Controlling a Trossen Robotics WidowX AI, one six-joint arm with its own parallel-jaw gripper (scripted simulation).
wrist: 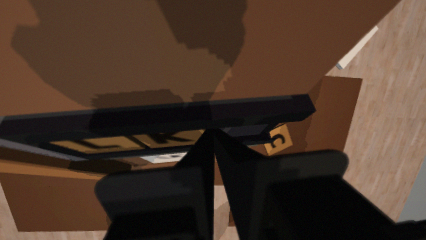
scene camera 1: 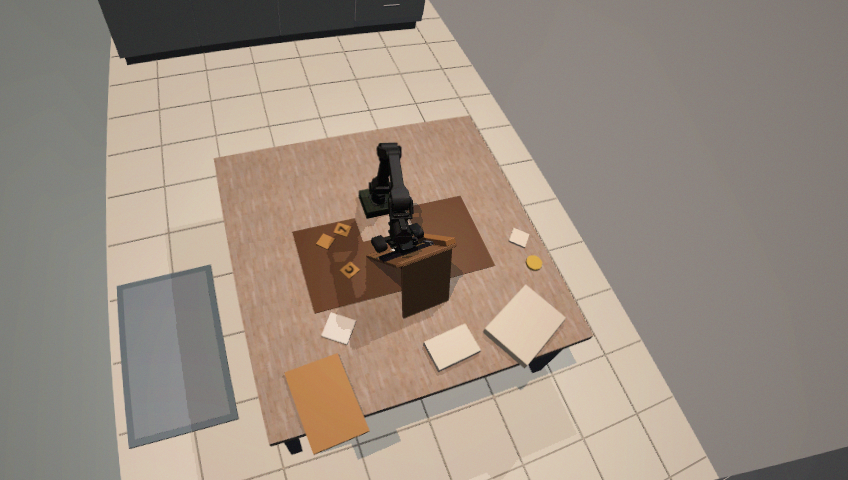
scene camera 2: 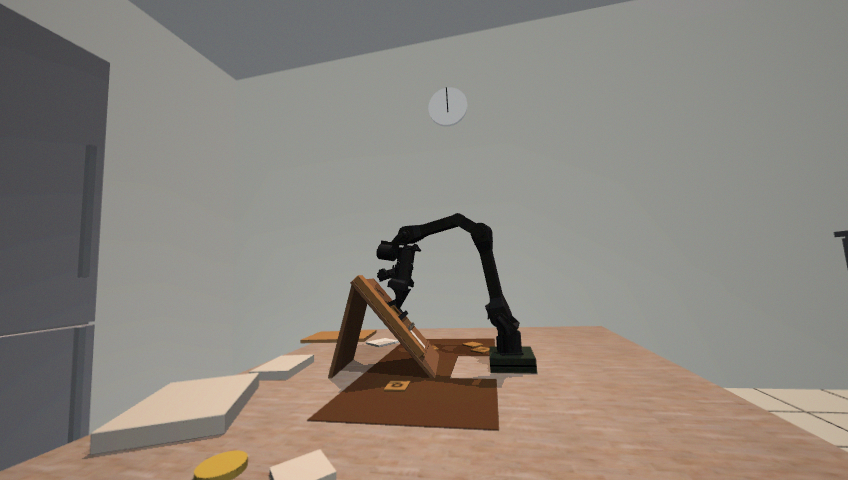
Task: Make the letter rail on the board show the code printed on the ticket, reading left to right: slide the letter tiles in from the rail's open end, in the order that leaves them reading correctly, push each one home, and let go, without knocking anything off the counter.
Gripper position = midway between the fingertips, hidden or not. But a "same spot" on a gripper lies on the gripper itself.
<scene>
gripper: wrist; scene camera 1; scene camera 2 398,308
same spot on gripper: [wrist: 307,188] = [scene camera 1: 394,245]
same spot on slanted wooden board: [wrist: 77,77] = [scene camera 1: 418,251]
</scene>
